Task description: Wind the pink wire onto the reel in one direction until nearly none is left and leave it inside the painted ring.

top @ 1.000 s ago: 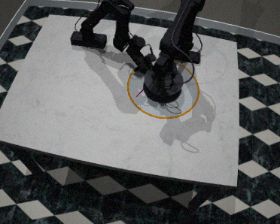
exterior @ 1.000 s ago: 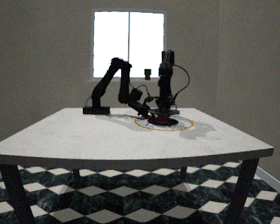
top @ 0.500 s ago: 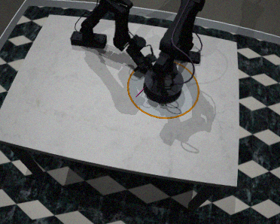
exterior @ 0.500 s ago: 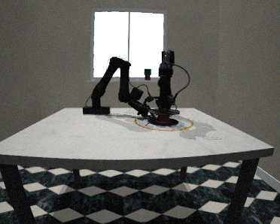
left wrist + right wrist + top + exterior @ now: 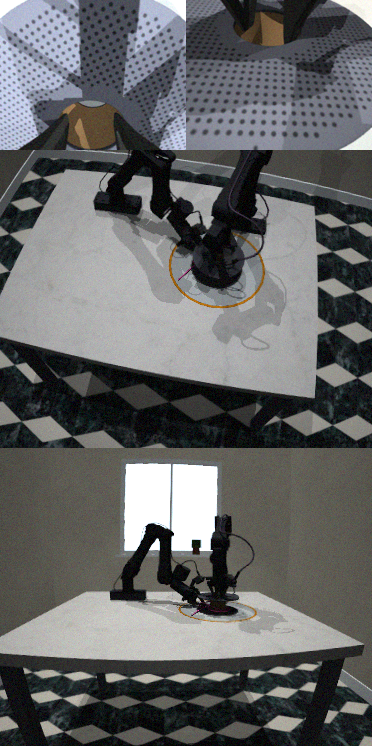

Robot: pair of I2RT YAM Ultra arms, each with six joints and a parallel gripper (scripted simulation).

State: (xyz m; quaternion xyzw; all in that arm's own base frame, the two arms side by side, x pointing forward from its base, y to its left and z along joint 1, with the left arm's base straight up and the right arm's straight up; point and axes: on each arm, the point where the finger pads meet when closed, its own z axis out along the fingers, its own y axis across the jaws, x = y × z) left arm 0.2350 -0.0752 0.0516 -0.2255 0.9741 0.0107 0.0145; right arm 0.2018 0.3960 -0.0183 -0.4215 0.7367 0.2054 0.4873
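Now: the dark reel 30 mm below my left hand. Round my left hand: orange painted ring 60 mm below, 10 mm behind.
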